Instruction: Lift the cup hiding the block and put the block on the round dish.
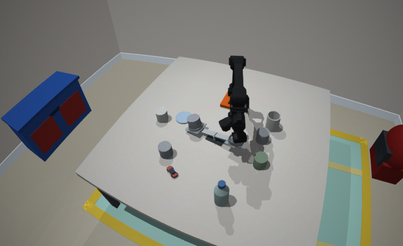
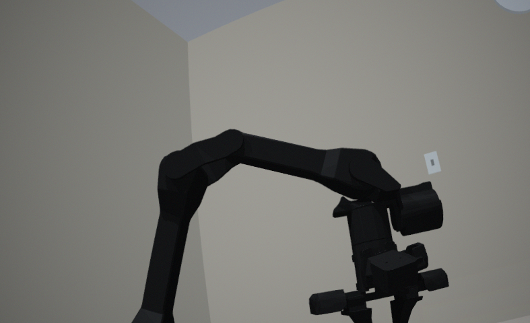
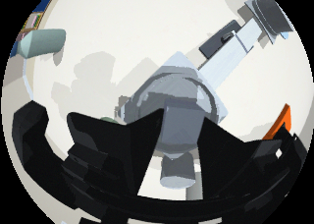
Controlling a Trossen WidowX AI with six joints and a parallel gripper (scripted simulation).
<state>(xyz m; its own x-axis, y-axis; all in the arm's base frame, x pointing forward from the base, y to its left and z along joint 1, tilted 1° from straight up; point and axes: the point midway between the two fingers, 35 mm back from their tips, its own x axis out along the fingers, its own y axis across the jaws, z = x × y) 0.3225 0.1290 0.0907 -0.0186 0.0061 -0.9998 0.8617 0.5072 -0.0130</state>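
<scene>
The pale blue round dish lies 360 mm to the right of my gripper tip, 90 mm behind it and 80 mm below it. From my gripper tip the other things lie so: bottle: 310 mm ahead, 60 mm to the left, 30 mm above; then grey block: 10 mm above; then green cylinder: 140 mm to the left, 40 mm below, 40 mm ahead.
</scene>
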